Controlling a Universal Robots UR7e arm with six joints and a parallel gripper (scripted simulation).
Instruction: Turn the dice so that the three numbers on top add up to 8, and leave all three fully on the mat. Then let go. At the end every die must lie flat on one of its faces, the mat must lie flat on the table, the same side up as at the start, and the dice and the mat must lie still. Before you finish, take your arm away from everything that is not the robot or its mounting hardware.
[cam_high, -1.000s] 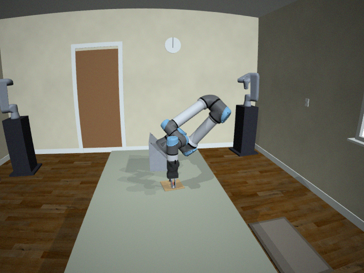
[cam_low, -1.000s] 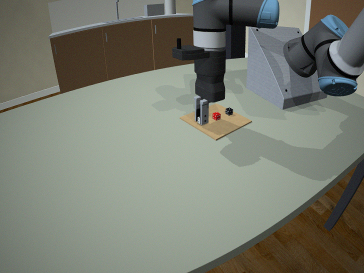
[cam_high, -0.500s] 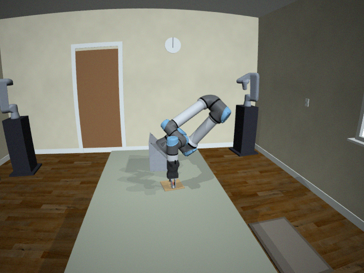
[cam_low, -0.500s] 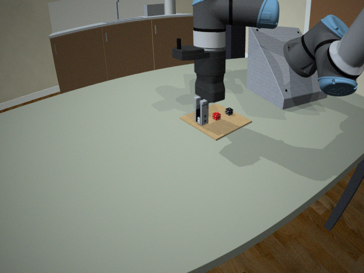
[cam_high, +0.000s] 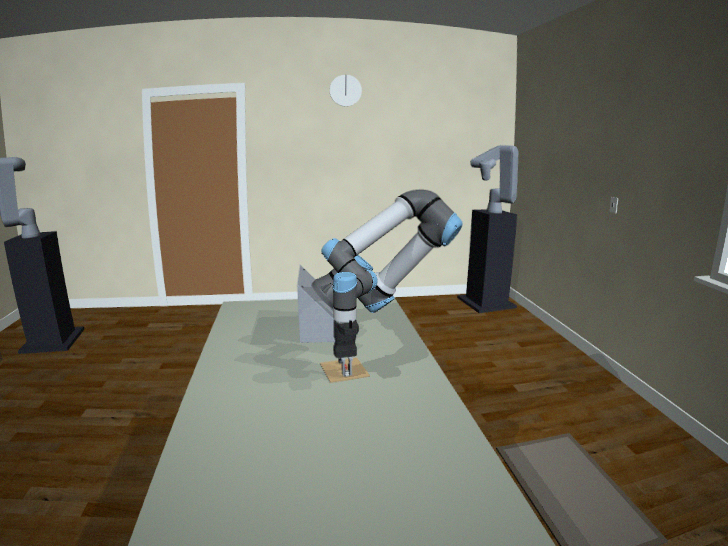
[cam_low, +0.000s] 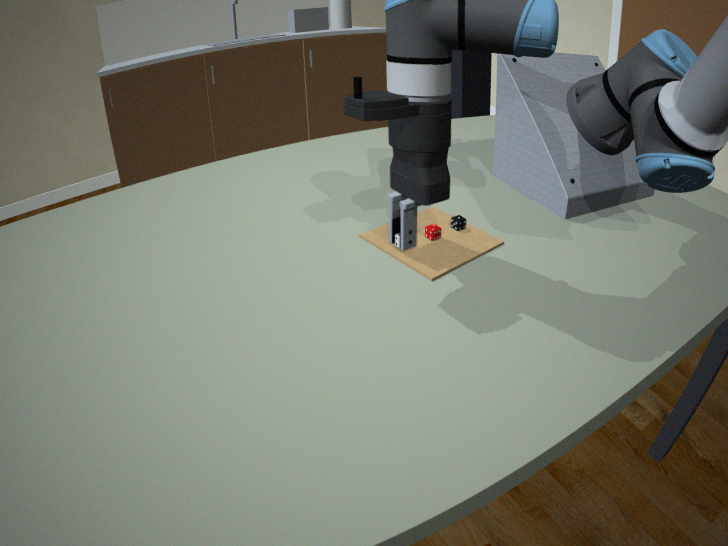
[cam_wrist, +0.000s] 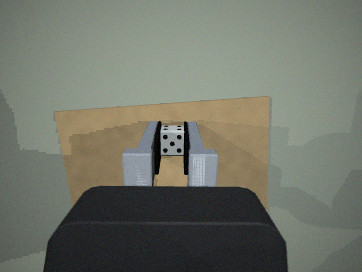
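The white die is 1 cm below my hand. Round my hand: tan mat (5 cm behind, 3 cm below); red die (5 cm behind, 2 cm below).
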